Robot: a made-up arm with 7 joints. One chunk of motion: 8 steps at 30 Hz.
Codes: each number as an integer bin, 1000 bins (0 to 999) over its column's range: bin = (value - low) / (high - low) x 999, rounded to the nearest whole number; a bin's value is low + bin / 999 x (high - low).
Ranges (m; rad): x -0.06..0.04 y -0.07..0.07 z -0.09..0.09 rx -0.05..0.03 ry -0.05..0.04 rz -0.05..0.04
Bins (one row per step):
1: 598 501 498 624 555 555
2: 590 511 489 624 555 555
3: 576 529 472 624 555 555
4: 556 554 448 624 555 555
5: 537 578 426 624 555 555
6: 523 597 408 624 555 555
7: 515 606 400 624 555 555
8: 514 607 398 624 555 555
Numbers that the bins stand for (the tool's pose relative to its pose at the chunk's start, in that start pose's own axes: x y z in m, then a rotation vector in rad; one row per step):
1: -0.0001 0.0002 -0.0003 0.0000 0.0000 0.0000
2: -0.0009 0.0016 -0.0019 0.0000 0.0000 0.0000
3: -0.0023 0.0041 -0.0050 0.0000 0.0000 0.0000
4: -0.0043 0.0076 -0.0093 0.0000 0.0000 0.0000
5: -0.0062 0.0110 -0.0132 0.0000 0.0000 0.0000
6: -0.0076 0.0137 -0.0165 0.0000 0.0000 0.0000
7: -0.0084 0.0149 -0.0179 0.0000 0.0000 0.0000
8: -0.0085 0.0151 -0.0183 0.0000 0.0000 0.0000

